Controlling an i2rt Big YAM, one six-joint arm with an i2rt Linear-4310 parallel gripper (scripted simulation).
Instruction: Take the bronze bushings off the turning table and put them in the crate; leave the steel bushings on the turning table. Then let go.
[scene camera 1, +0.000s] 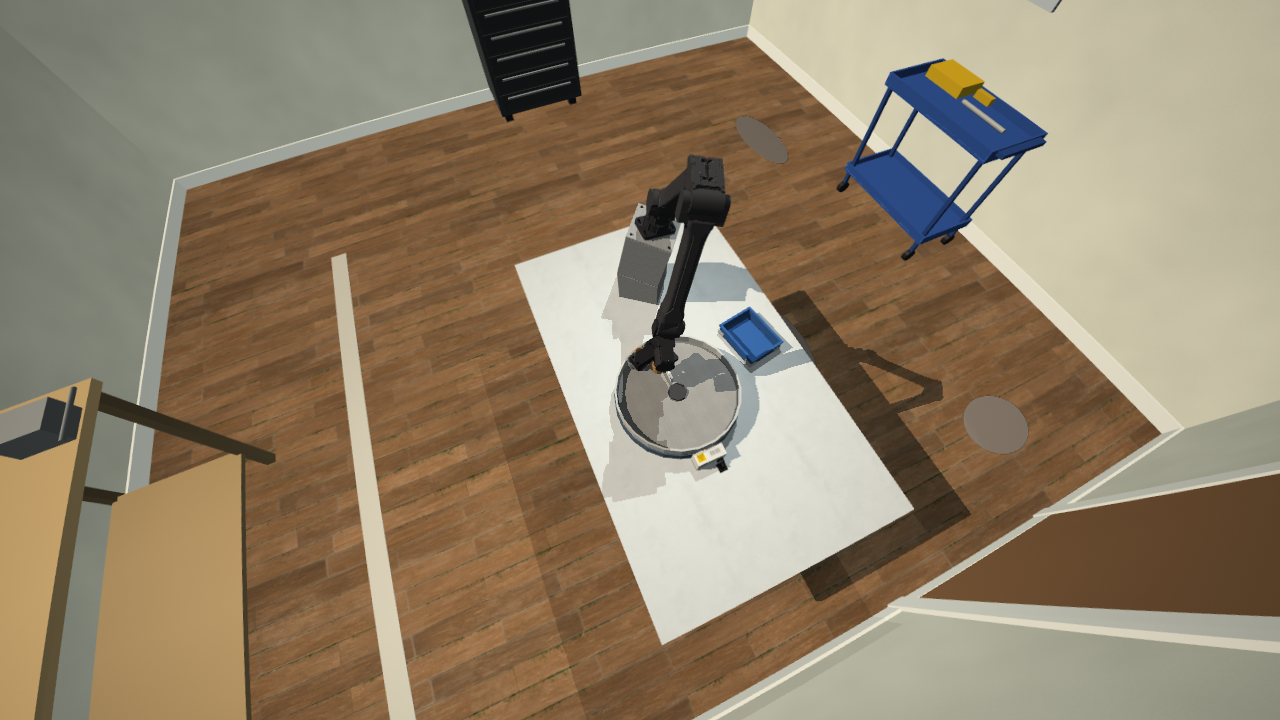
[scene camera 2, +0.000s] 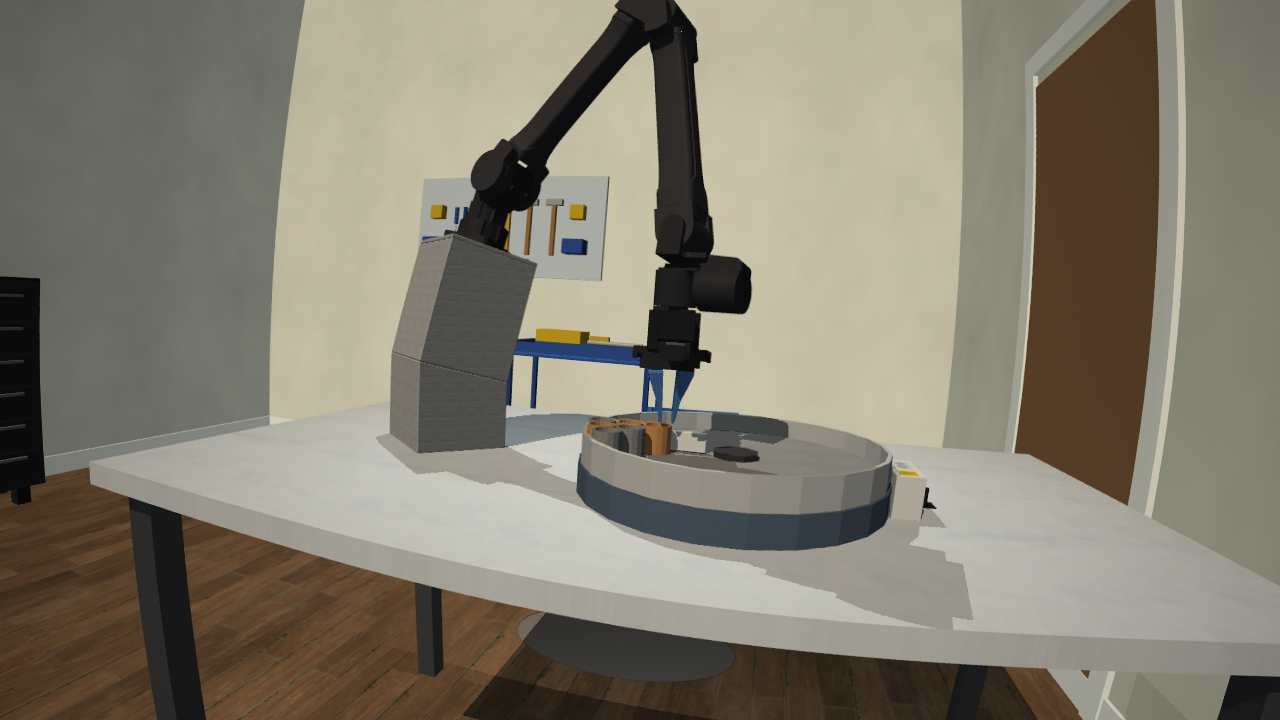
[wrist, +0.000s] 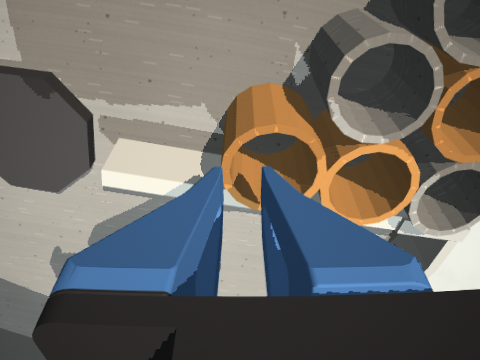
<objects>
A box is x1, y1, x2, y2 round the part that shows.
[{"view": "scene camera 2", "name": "my gripper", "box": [632, 306, 710, 422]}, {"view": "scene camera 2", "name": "bronze bushing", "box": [643, 422, 671, 454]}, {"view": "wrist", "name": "my gripper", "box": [32, 166, 479, 359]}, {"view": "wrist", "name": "bronze bushing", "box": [221, 83, 326, 210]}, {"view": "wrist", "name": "bronze bushing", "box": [314, 109, 419, 224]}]
</objects>
